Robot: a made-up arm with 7 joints.
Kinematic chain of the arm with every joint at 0, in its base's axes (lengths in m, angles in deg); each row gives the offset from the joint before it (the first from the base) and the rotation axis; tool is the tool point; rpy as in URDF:
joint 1: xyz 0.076 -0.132 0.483 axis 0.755 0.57 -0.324
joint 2: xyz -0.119 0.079 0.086 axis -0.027 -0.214 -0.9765
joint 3: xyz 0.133 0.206 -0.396 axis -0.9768 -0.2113 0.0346
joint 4: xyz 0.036 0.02 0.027 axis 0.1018 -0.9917 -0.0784
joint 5: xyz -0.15 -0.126 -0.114 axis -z
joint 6: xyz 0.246 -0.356 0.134 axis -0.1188 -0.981 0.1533
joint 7: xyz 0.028 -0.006 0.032 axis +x
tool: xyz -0.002 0.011 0.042 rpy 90 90 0
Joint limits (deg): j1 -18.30..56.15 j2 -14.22..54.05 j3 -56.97..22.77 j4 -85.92..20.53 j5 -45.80..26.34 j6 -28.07..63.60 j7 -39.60..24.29
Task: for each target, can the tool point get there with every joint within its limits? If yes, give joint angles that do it. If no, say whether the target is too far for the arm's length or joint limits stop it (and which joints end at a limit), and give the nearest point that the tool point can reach.
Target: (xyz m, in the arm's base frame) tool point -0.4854 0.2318 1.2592
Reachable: no: joint limits stop it (at a limit: joint 1, joint 2, joint 3, joint 5, joint 6, joint 7) | nearest point -0.2361 -0.1110 0.5495 | short by 0.827 m
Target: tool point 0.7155 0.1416 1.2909
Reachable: no: joint limits stop it (at a limit: joint 1, joint 3, joint 4, joint 5, joint 6, joint 7) | nearest point 0.3980 -0.1222 0.5671 | short by 0.833 m
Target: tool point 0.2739 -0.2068 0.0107
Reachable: yes | joints 5.06 1.31 -33.31 -9.55 -12.71 19.53 -1.95
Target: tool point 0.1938 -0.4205 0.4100
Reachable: yes | joints -1.65 46.62 9.66 -6.83 -23.01 19.93 3.88
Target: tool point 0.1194 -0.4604 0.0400
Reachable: yes | joints -2.38 36.69 -34.91 5.28 0.45 -10.73 4.73
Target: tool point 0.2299 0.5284 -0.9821
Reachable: no: too far | nearest point 0.1129 0.1860 -0.2789 | short by 0.791 m
